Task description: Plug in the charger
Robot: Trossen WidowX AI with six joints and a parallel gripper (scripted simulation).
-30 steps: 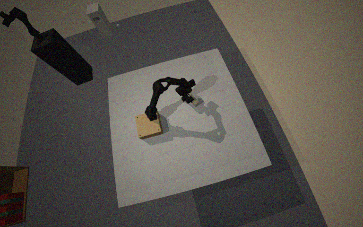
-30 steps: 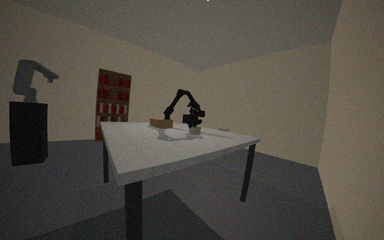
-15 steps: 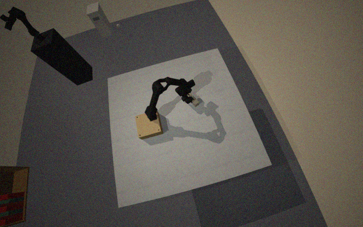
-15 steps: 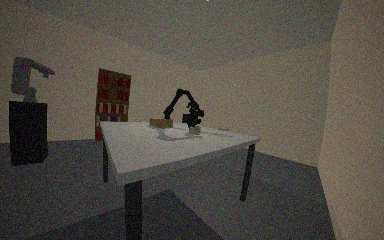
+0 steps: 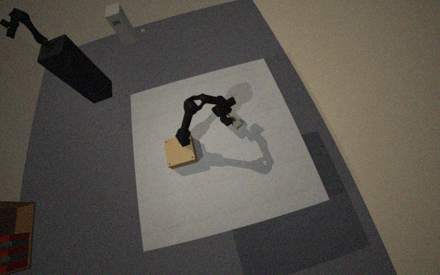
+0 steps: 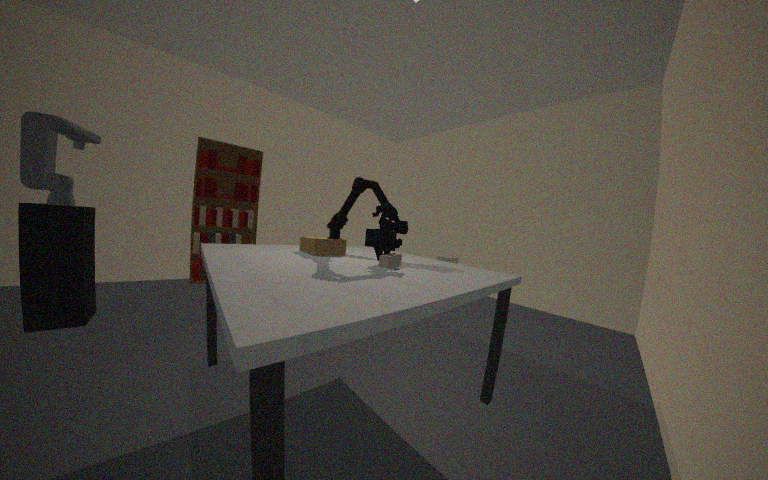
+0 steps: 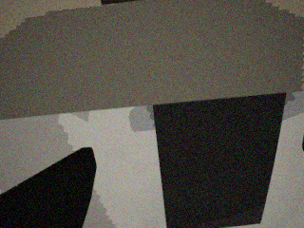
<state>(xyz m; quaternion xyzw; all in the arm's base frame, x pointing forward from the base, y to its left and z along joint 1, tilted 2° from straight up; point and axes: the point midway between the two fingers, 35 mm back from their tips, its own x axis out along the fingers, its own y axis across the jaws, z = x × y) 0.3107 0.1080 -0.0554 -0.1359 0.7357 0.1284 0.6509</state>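
Right now my gripper tip is 30 mm short of the black two-prong charger, 10 mm to the right of it and 10 mm below it.
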